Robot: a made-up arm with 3 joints. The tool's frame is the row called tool. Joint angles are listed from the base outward. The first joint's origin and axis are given. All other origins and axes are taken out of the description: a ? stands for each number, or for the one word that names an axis. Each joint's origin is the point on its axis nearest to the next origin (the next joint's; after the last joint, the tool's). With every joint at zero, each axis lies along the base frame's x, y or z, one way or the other. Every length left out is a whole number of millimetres.
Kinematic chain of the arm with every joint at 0, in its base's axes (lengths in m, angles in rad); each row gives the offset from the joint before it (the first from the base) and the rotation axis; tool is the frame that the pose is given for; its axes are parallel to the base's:
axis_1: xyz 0 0 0.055 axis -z
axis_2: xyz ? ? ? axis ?
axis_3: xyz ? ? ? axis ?
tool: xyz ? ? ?
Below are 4 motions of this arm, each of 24 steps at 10 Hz.
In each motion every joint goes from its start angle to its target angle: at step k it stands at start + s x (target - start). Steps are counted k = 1, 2, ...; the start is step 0. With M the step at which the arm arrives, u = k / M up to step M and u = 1 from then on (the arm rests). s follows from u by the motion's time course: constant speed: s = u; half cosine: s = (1 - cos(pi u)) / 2; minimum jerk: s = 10 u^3 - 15 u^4 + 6 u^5.
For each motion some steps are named. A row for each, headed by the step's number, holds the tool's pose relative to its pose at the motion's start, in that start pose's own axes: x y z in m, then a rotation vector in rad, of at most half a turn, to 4 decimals.
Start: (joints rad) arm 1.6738 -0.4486 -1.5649
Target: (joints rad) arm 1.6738 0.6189 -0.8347
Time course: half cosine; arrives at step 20
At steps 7, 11, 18, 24:
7: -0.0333 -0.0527 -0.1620 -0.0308 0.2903 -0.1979
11: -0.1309 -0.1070 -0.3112 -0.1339 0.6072 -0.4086
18: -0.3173 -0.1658 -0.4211 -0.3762 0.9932 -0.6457
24: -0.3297 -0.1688 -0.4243 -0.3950 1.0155 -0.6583

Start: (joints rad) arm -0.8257 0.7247 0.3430
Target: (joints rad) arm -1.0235 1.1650 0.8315
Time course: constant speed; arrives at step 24
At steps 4, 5, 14, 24:
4: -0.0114 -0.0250 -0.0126 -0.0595 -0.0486 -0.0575
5: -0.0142 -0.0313 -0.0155 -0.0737 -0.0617 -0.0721
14: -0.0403 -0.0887 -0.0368 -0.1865 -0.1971 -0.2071
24: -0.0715 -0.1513 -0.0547 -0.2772 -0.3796 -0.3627

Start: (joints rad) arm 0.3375 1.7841 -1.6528
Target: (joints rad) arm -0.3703 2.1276 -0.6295
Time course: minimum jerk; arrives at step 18
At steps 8, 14, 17, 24:
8: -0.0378 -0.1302 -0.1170 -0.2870 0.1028 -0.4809
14: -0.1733 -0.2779 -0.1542 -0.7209 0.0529 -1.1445
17: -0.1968 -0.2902 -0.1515 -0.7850 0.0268 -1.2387
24: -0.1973 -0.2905 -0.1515 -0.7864 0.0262 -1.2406

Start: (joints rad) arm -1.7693 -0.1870 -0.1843
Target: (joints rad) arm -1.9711 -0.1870 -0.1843
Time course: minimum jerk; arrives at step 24
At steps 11, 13, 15, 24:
11: -0.0331 0.0025 0.0007 0.0029 0.0156 0.0837
13: -0.0454 0.0027 0.0011 0.0040 0.0213 0.1146
15: -0.0570 0.0025 0.0015 0.0050 0.0267 0.1437
24: -0.0786 0.0013 0.0025 0.0069 0.0369 0.1983

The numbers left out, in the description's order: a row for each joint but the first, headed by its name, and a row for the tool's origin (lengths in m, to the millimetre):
axis_2: xyz -0.303 0.094 0, axis -x
axis_3: xyz 0 0.306 0.021, axis -z
tool: xyz 0.271 -0.052 0

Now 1 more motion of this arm.
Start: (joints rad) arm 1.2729 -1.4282 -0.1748
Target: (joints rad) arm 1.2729 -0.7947 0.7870
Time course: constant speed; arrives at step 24
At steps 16, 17, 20, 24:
16: -0.0855 -0.1552 -0.0583 -0.4250 -0.0624 -0.6315
17: -0.0939 -0.1627 -0.0581 -0.4511 -0.0755 -0.6696
20: -0.1205 -0.1825 -0.0557 -0.5283 -0.1214 -0.7824
24: -0.1591 -0.2026 -0.0499 -0.6273 -0.1982 -0.9284

